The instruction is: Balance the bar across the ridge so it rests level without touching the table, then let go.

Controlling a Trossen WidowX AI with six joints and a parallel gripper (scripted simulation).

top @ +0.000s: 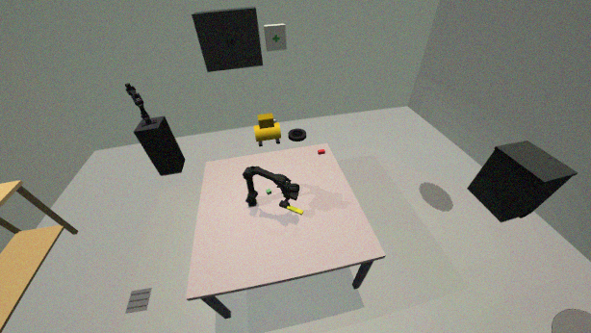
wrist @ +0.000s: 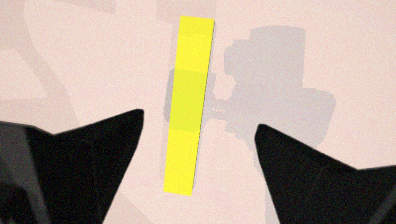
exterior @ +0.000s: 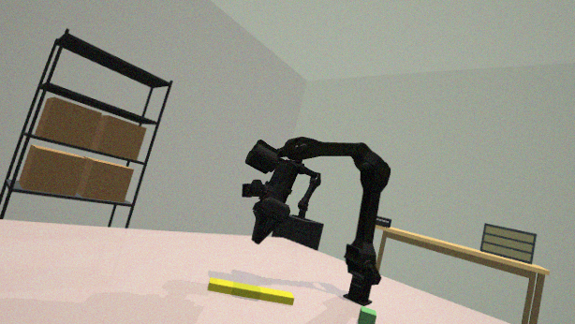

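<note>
Now: gripper tip 3 cm to the right of the long yellow bar and 10 cm above it. Also, from my gripper tip: green ridge block 16 cm behind, 24 cm to the left, 10 cm below; then red block 43 cm ahead, 65 cm to the left, 10 cm below.
</note>
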